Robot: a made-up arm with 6 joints. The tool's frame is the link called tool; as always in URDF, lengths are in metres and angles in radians. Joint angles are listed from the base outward.
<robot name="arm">
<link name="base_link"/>
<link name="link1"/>
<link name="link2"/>
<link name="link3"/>
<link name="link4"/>
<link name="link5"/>
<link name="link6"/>
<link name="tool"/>
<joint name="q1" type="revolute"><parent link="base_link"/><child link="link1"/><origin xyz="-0.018 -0.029 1.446" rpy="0 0 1.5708"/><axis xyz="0 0 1"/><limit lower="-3.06" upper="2.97"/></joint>
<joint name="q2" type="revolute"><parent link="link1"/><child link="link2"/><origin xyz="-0.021 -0.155 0.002" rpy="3.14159 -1.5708 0"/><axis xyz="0 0 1"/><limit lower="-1.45" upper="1.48"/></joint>
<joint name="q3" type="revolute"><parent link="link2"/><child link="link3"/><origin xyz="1.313 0.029 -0.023" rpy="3.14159 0 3.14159"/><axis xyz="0 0 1"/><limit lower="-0.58" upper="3.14"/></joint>
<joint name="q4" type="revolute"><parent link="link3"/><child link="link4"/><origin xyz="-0.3 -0.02 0.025" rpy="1.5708 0 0"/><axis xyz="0 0 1"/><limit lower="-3.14" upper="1.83"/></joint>
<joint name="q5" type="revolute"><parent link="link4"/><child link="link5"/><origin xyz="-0.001 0.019 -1.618" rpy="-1.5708 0 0"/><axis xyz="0 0 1"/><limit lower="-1.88" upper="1.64"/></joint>
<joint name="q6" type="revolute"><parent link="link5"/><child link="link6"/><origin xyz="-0.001 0.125 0.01" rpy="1.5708 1.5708 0"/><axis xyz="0 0 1"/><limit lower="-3.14" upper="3.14"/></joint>
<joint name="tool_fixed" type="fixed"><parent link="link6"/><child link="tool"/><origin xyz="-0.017 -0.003 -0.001" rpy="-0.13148 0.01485 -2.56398"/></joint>
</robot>
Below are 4 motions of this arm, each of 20 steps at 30 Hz.
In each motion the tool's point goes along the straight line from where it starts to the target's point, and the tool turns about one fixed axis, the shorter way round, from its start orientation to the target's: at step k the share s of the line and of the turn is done. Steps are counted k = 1, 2, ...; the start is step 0. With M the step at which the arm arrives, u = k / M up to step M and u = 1 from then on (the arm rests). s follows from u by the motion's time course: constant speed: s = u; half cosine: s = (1 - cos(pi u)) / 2; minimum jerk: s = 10 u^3 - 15 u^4 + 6 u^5.
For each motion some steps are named. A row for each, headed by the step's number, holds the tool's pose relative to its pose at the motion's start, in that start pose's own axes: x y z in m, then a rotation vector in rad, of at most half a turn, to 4 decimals.
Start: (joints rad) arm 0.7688 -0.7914 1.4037 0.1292 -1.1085 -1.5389
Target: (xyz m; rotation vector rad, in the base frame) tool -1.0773 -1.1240 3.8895 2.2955 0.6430 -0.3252
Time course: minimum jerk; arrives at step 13
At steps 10, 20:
10: 0.0702 -0.1333 -0.3811 -0.4323 0.1642 -0.2667
20: 0.0767 -0.1455 -0.4161 -0.4720 0.1793 -0.2913

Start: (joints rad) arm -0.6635 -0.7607 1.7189 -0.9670 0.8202 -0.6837
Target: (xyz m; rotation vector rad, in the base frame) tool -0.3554 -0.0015 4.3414 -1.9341 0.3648 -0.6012
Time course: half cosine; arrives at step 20
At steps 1, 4, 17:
1: 0.0107 -0.0011 0.0090 0.0024 -0.0059 0.0015
4: 0.1652 -0.0175 0.1397 0.0374 -0.0912 0.0231
17: 1.6362 -0.1730 1.3833 0.3705 -0.9028 0.2285

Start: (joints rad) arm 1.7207 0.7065 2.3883 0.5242 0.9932 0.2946
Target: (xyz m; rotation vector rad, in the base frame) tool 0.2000 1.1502 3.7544 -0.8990 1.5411 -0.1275
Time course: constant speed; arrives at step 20
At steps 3, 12, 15, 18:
3: -0.0188 -0.0224 0.1209 0.1320 0.0297 0.0463
12: -0.0752 -0.0894 0.4835 0.5281 0.1187 0.1851
15: -0.0940 -0.1118 0.6044 0.6601 0.1483 0.2313
18: -0.1128 -0.1341 0.7253 0.7922 0.1780 0.2776

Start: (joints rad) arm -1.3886 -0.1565 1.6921 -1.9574 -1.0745 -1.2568
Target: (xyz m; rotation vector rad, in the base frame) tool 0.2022 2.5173 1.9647 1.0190 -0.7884 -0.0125
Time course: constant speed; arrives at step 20
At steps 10, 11, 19, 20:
10: -0.0262 -1.3978 -0.4036 -0.2694 0.1175 0.5026
11: -0.0288 -1.5376 -0.4440 -0.2963 0.1292 0.5529
19: -0.0497 -2.6558 -0.7669 -0.5118 0.2232 0.9549
20: -0.0523 -2.7956 -0.8072 -0.5388 0.2349 1.0052

